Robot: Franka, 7 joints.
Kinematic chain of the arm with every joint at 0, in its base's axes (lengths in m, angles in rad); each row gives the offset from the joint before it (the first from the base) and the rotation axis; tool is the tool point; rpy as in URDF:
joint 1: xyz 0 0 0.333 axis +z
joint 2: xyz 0 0 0 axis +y
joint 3: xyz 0 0 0.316 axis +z
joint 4: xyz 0.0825 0 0 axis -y
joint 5: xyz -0.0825 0 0.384 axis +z
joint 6: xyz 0 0 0 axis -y
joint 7: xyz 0.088 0 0 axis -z
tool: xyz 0 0 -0.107 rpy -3.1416 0 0
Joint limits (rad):
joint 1: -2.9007..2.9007
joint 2: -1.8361..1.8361
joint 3: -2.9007..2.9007
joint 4: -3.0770..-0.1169
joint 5: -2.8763..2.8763
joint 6: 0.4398..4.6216
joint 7: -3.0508..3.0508
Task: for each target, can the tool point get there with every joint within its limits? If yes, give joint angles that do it. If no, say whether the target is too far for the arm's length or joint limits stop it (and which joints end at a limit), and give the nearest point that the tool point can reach.
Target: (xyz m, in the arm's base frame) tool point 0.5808 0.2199 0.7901
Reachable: yes | joints 0.9551 0.1462 -0.7288 -1.3050 1.4470 2.1889 -0.9716
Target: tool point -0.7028 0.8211 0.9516
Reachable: no: too far | nearest point -0.4842 0.5657 0.7592 | short by 0.387 m
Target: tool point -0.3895 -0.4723 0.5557
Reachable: yes | joints -1.9178 0.0557 -0.4284 -1.9733 -0.6420 3.0543 -0.1543
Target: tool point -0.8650 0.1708 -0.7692
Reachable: no: too far | nearest point -0.5569 0.1148 -0.2775 | short by 0.583 m
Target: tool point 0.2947 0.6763 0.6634
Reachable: yes | joints 1.1510 1.0617 -0.1961 -0.4049 -0.1630 3.5753 -0.2988
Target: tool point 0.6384 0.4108 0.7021
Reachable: yes | joints 0.1599 1.3378 2.2405 -0.8089 0.6060 2.8853 0.0895
